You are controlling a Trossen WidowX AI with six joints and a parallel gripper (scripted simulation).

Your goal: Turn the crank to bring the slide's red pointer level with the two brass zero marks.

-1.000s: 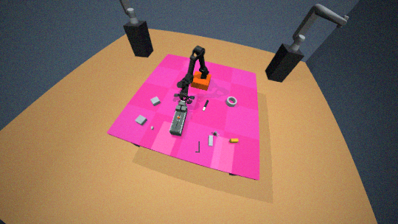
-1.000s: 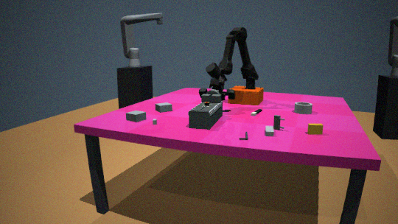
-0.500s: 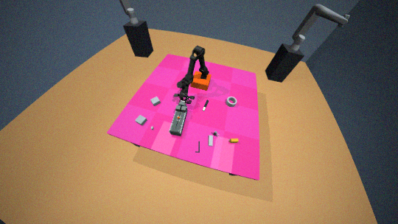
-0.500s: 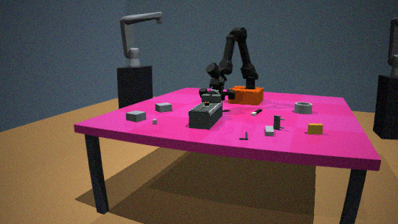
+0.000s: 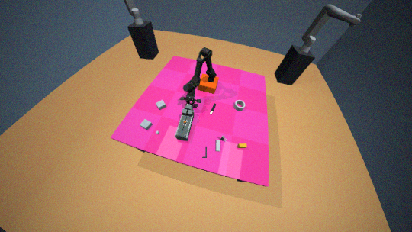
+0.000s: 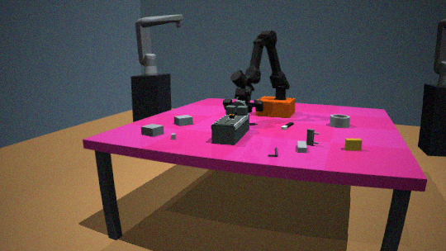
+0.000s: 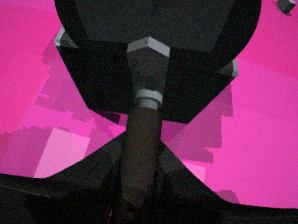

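Right now my gripper tip is 3 cm below the dark crank handle and 2 cm past it. Also, from my gripper tip: small cube (27 cm ahead, 21 cm to the right, 2 cm below); then black-and-white stick (21 cm to the left, 5 cm behind, 3 cm below); then red pointer (16 cm ahead, 5 cm above).
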